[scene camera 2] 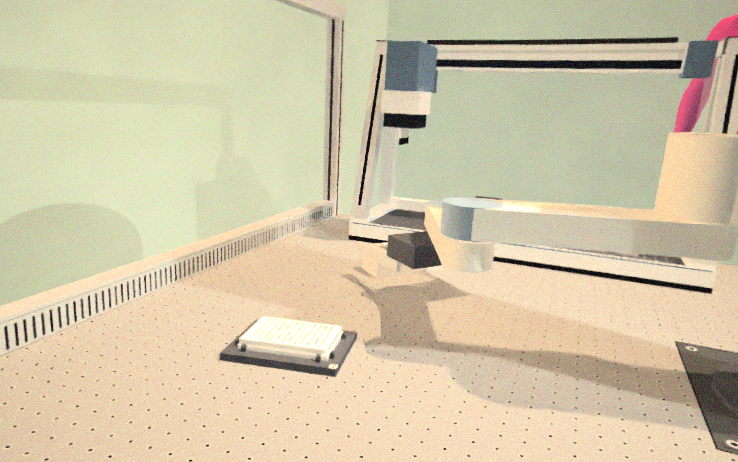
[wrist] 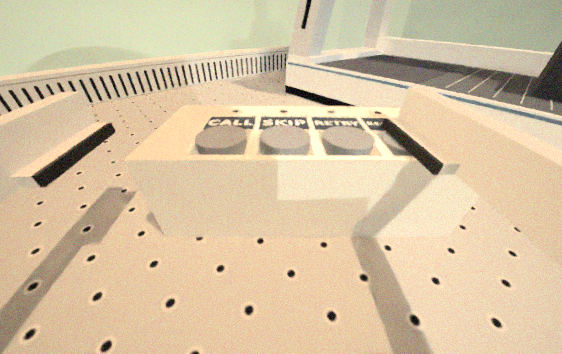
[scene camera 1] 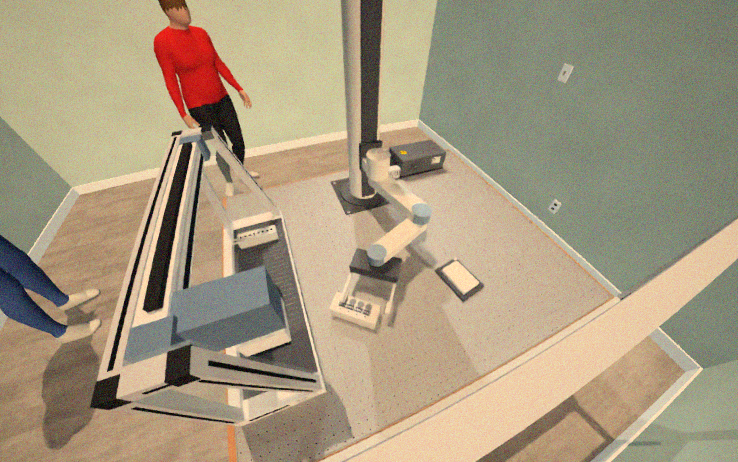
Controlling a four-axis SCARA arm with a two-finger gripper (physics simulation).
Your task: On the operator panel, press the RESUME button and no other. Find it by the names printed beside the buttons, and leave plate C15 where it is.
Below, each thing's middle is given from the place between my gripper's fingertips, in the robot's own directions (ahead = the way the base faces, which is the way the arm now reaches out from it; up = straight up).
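Labels:
The call button (wrist: 219, 140) is 1 cm below my hand and 2 cm to the left of it. There's a cream operator panel (scene camera 1: 353, 313) that's 3 cm to the right of my hand, 2 cm behind it and 4 cm below it. The retry button (wrist: 340, 140) is 3 cm to the right of my hand too, 1 cm below it and 4 cm behind it, while the skip button (wrist: 279, 140) is 1 cm below my hand and 2 cm behind it.

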